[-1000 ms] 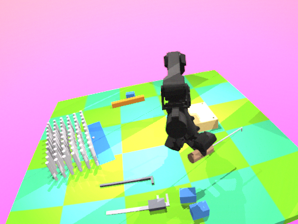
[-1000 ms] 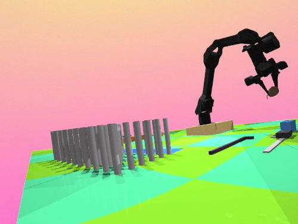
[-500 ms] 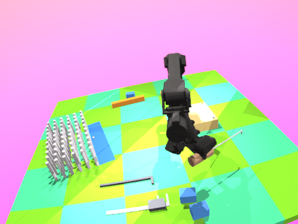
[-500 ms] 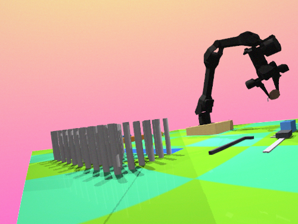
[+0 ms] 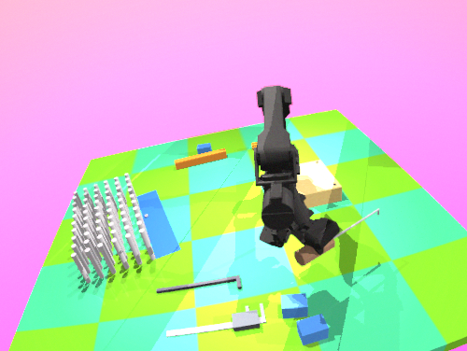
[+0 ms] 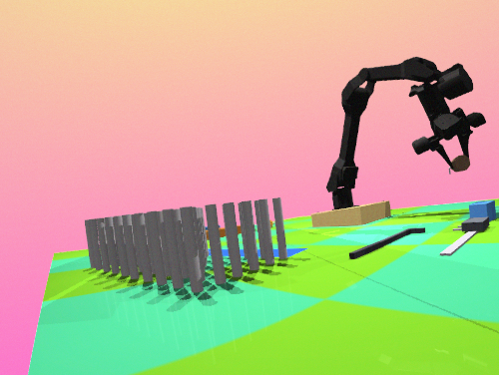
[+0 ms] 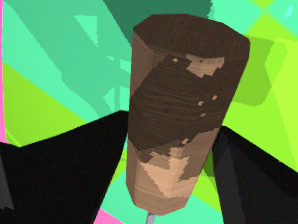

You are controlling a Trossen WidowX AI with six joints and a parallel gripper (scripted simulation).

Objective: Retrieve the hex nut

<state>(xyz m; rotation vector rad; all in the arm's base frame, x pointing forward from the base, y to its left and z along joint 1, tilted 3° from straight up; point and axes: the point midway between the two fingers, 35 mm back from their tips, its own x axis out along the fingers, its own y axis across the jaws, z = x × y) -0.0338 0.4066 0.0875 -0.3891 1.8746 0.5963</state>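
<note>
Right now the wooden-handled hook tool is 9 cm behind my gripper tip and 6 cm to the right of it. Also, from my gripper tip: blue taped strip 50 cm ahead, 33 cm to the right, 13 cm below; then orange bar 39 cm ahead, 71 cm to the right, 12 cm below.
</note>
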